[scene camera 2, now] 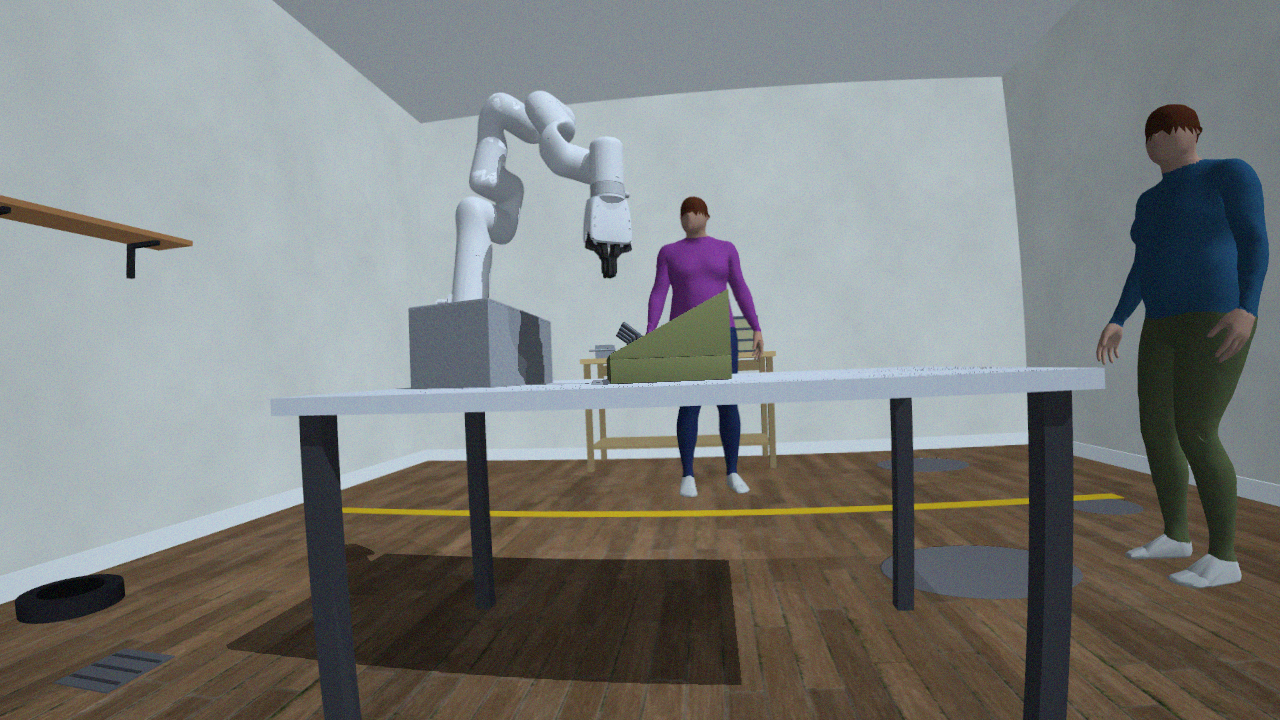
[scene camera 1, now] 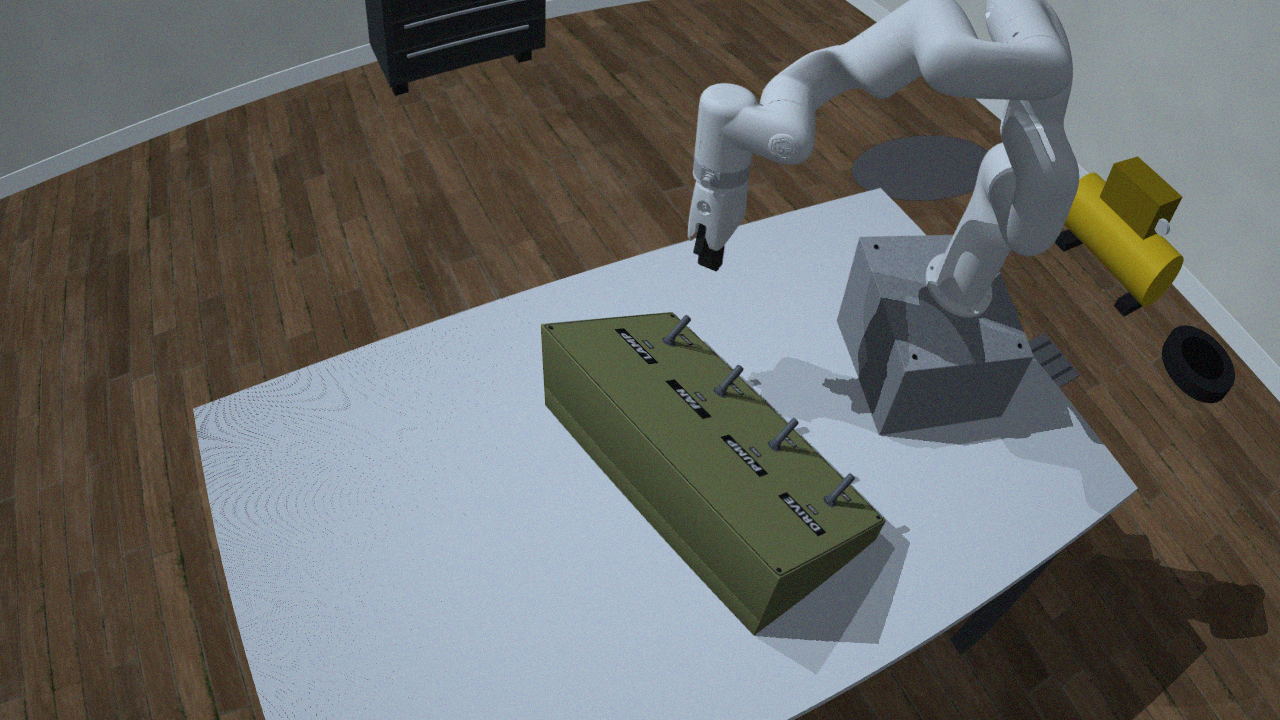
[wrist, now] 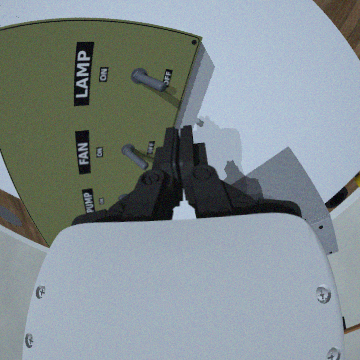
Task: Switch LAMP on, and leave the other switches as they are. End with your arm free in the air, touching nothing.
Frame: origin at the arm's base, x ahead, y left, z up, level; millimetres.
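Seen in the pictures: gripper, fingertip midpoint: (scene camera 2: pixel 609 277) (scene camera 1: pixel 709 264) (wrist: pixel 181 144); arm's base, link origin: (scene camera 2: pixel 468 313) (scene camera 1: pixel 958 286).
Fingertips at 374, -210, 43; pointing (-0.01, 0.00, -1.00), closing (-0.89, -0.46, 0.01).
Observation:
Pixels of each thing's top centre, then the offset from my fingertips to it, as dx, dy, dz.
- LAMP lever, top centre: (wrist: pixel 147 84) (scene camera 1: pixel 679 320) (scene camera 2: pixel 630 321) +42, -4, -98
- FAN lever, top centre: (scene camera 1: pixel 732 370) (wrist: pixel 133 165) +34, +116, -98
- PUMP lever, top centre: (scene camera 1: pixel 787 424) +26, +236, -98
- DRIVE lever, top centre: (scene camera 1: pixel 844 480) +18, +355, -98
The green sloped switch box (scene camera 1: pixel 662 447) (scene camera 2: pixel 680 358) (wrist: pixel 40 110) stands on the white table (scene camera 1: pixel 375 537) (scene camera 2: pixel 859 385). The LAMP lever (scene camera 1: pixel 676 329) (wrist: pixel 148 79) leans toward its OFF mark. The FAN lever (scene camera 1: pixel 728 380) (wrist: pixel 135 156) also leans to OFF. The PUMP lever (scene camera 1: pixel 783 434) and DRIVE lever (scene camera 1: pixel 839 489) lean the same way, toward the low edge, in scene camera 1. My gripper (scene camera 1: pixel 710 265) (scene camera 2: pixel 609 274) (wrist: pixel 181 144) is shut and empty, in the air above the box's LAMP end, apart from the levers. In the wrist view its fingers hide part of the box's low edge.
The grey base block (scene camera 1: pixel 953 398) (scene camera 2: pixel 449 349) of the arm stands on the table beside the box's low side. A person in purple (scene camera 2: pixel 698 277) stands behind the table, and a person in blue (scene camera 2: pixel 1194 241) stands at the right. A dark drawer cabinet (scene camera 1: pixel 465 40) is on the floor.

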